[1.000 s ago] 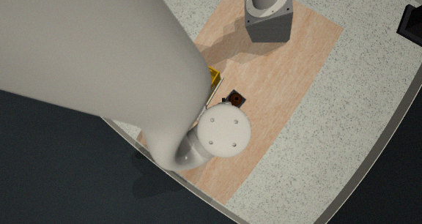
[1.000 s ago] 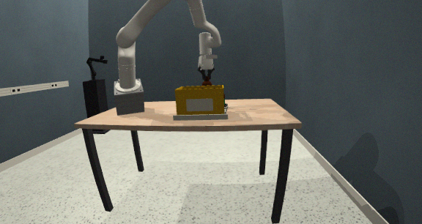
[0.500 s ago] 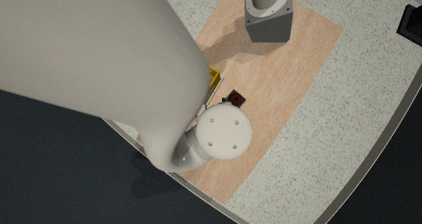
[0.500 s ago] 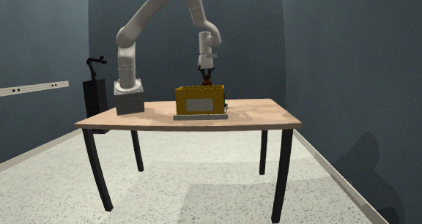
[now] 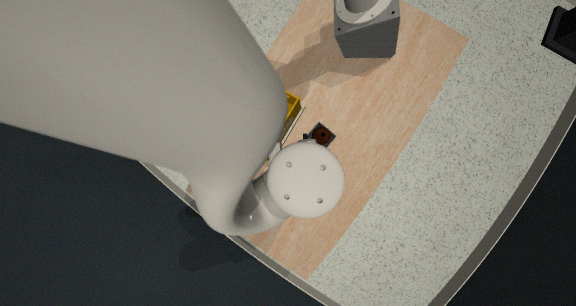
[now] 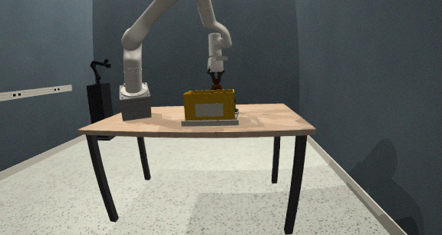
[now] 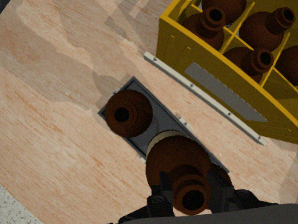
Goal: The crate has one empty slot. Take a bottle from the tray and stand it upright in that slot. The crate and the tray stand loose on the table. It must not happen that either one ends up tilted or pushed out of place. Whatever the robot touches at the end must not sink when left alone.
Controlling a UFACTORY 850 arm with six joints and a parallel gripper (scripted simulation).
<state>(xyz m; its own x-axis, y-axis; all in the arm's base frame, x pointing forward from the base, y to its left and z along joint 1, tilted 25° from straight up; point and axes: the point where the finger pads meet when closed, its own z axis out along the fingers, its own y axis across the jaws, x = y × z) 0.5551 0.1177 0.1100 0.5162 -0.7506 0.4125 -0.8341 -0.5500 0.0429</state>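
Right now my hand is 7 cm above the brown bottle. The rest, counted from my hand: dark tray: 22 cm below; yellow crate: 4 cm behind, 22 cm to the right, 15 cm below.
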